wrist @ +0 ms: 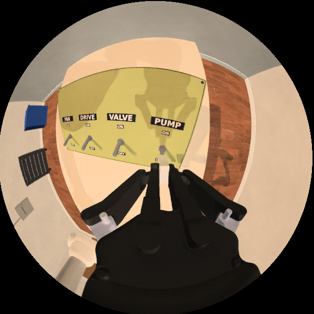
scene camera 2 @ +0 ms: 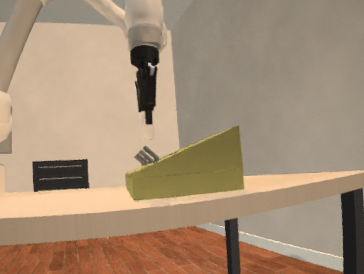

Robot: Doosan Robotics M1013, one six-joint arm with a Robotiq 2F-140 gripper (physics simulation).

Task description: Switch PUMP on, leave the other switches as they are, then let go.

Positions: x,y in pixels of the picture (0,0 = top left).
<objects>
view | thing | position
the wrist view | my gripper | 161,161
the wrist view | yellow-green sloped switch panel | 144,108
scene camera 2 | my gripper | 148,139
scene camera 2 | yellow-green sloped switch panel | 212,165
</objects>
